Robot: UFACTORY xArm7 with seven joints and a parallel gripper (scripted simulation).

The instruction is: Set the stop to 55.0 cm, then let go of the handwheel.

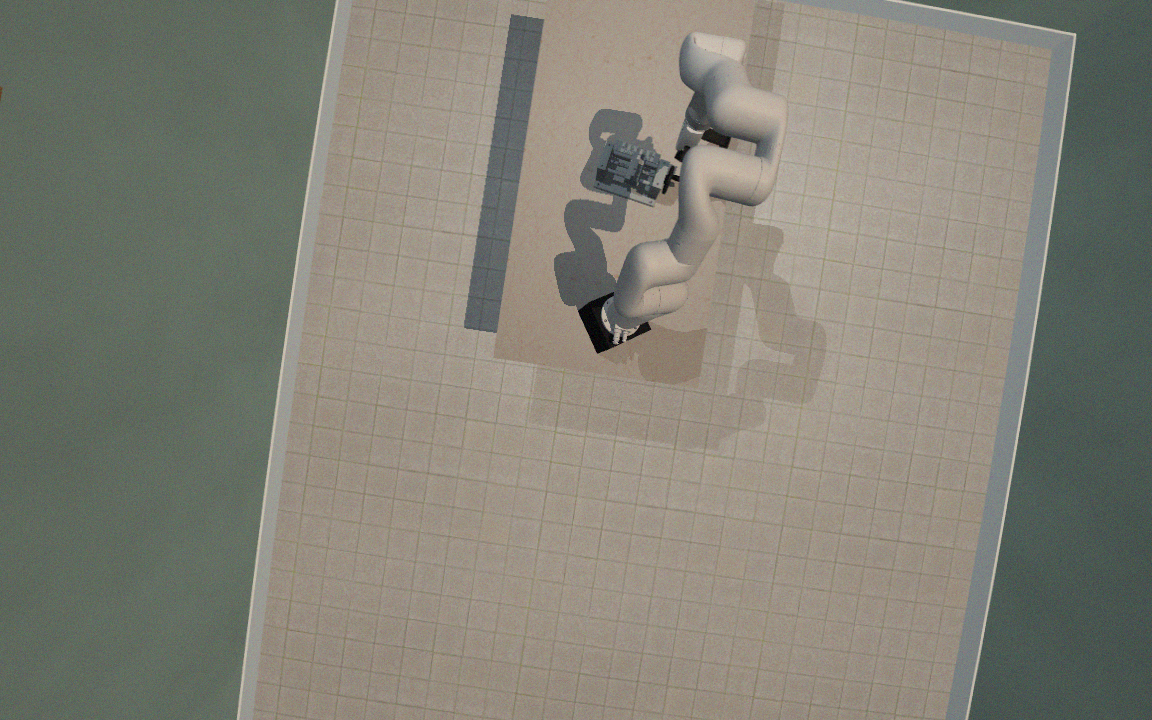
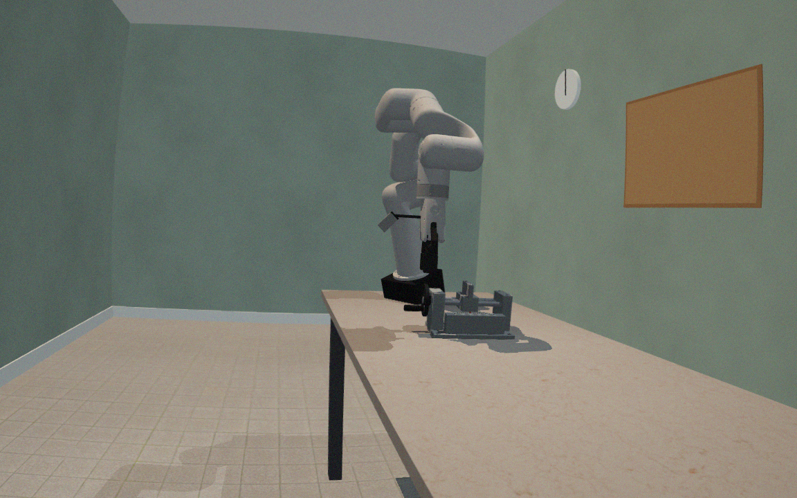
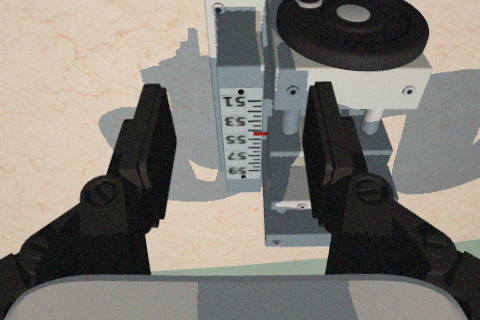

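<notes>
My hand is 110 mm above the crank handle, 40 mm past it and 20 mm to the left of it. The rest, counted from my hand: black handwheel 110 mm below, 50 mm behind; stop block 120 mm to the left, 80 mm below, 30 mm behind.
</notes>
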